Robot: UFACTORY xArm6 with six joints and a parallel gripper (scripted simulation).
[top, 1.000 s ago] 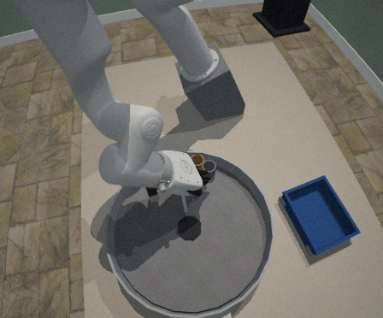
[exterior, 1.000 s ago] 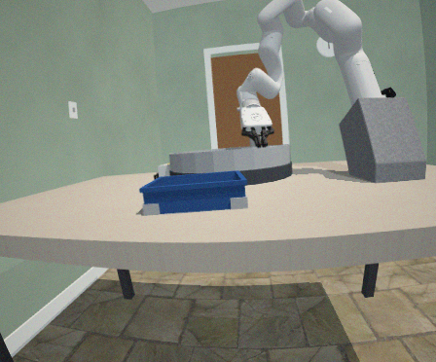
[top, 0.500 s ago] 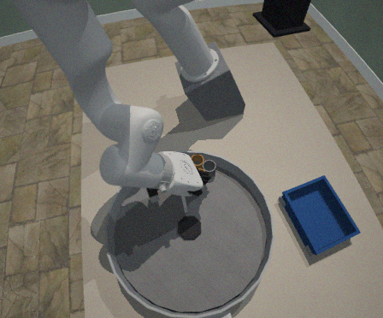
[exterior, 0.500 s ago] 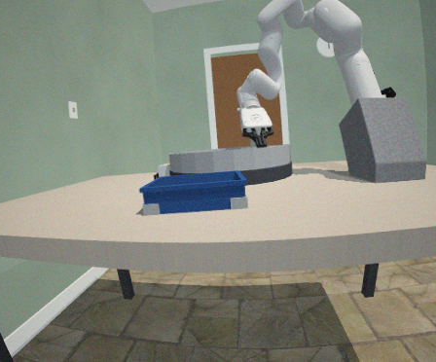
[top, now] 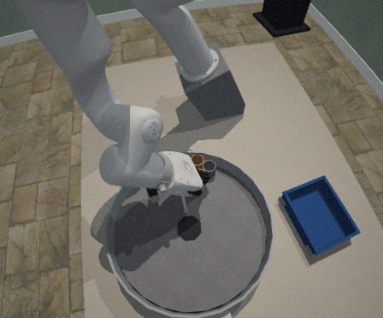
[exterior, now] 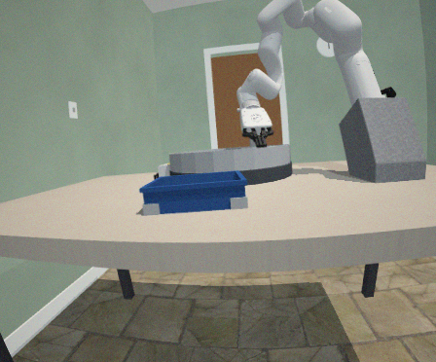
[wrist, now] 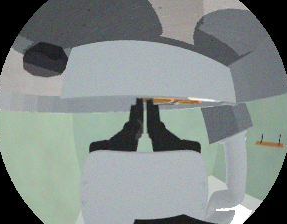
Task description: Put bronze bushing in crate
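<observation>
The blue crate is 190 mm ahead of my hand, 290 mm to the left of it and 80 mm below it. Also, from my hand: grey turning table 100 mm ahead, 70 mm to the right, 60 mm below.
</observation>
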